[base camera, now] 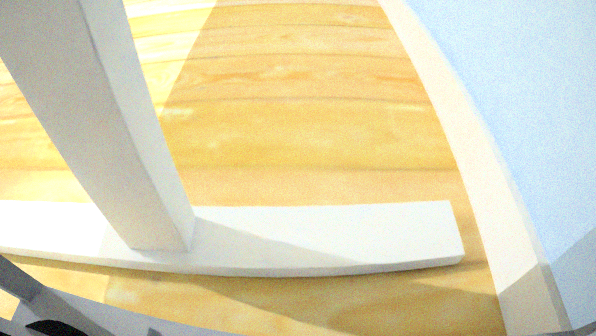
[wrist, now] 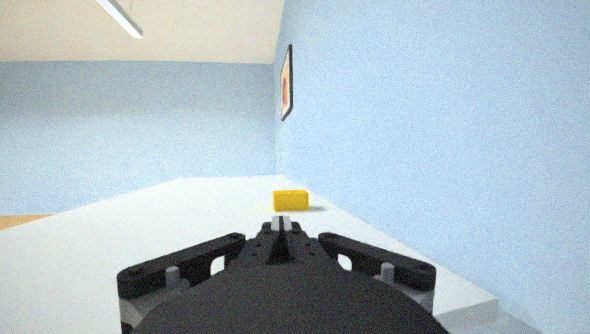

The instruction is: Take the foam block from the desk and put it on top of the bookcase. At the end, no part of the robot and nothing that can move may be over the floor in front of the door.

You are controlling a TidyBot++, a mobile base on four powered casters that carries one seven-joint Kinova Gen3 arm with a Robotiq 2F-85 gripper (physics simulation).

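Places are measured from the arm's base along level axes (x ahead, y left, z up), in centimetres.
Where they show: gripper, fingertip midpoint: [wrist: 280, 227].
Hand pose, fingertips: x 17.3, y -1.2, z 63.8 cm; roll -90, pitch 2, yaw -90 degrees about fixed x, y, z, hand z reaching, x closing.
Note:
After its pixels a point has its place.
The foam block [wrist: 290, 200] @[z 58.1, x 56.0, y -4.3 cm] is a small yellow block on the white desk [wrist: 150, 235] @[z 55.4, x 40.4, y 22.7 cm], near its wall-side edge. In the wrist view it shows just beyond the fingertips and slightly to their right. My gripper [wrist: 280, 227] @[z 63.8, x 17.3, y -1.2 cm] is shut and empty. It points along the desk, apart from the block. In the base camera view a white desk leg [base camera: 120, 130] @[z -19.0, x 24.9, y 13.6 cm] stands on its flat white foot [base camera: 300, 235]. The bookcase and the door do not show in either view.
The blue wall [wrist: 450, 125] @[z 73.2, x 26.4, y -23.9 cm] [base camera: 540, 100] @[z -21.2, x 36.0, y -23.0 cm] runs along the right side, with a pale baseboard [base camera: 480, 165] @[z -34.2, x 38.4, y -21.5 cm] at the wooden floor [base camera: 310, 125] @[z -39.7, x 49.2, y 1.6 cm]. A framed picture [wrist: 286, 85] @[z 123.6, x 165.1, y -9.1 cm] hangs beyond the block. The desk foot lies close in front of the base [base camera: 125, 322] @[z -28.1, x 14.0, y 13.1 cm].

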